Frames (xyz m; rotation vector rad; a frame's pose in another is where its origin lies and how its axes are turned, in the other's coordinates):
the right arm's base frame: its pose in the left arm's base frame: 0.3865 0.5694 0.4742 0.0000 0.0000 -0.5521
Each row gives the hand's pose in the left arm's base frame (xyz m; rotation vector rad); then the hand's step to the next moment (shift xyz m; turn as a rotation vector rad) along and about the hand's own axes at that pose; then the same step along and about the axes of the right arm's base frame.
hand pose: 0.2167 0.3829 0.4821 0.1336 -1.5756 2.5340
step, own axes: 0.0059 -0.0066 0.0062 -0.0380 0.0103 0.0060
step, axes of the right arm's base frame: -0.0028 -0.0043 0.0095 0.0371 0.0075 -0.0124
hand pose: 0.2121 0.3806 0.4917 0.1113 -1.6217 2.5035
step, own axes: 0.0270 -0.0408 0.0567 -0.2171 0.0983 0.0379
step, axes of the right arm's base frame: -0.0005 -0.0390 0.0640 0.2161 0.0232 -0.1048
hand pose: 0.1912 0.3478 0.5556 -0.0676 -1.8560 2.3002
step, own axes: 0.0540 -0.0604 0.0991 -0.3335 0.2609 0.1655
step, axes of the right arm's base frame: -0.0131 -0.0951 0.0846 0.3733 -0.0865 -0.2446
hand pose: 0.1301 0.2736 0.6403 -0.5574 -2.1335 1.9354
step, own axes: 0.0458 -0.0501 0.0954 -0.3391 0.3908 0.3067
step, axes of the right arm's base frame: -0.0361 -0.1061 0.0338 0.4090 -0.2078 -0.3890
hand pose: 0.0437 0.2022 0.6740 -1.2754 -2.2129 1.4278
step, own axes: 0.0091 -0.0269 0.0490 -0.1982 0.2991 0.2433
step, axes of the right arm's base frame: -0.0266 -0.0498 -0.0050 0.2559 -0.1461 -0.3179
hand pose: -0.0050 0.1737 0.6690 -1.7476 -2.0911 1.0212
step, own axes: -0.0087 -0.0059 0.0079 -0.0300 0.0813 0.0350
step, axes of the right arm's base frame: 0.0000 -0.0131 0.0002 0.0621 -0.0050 -0.0697
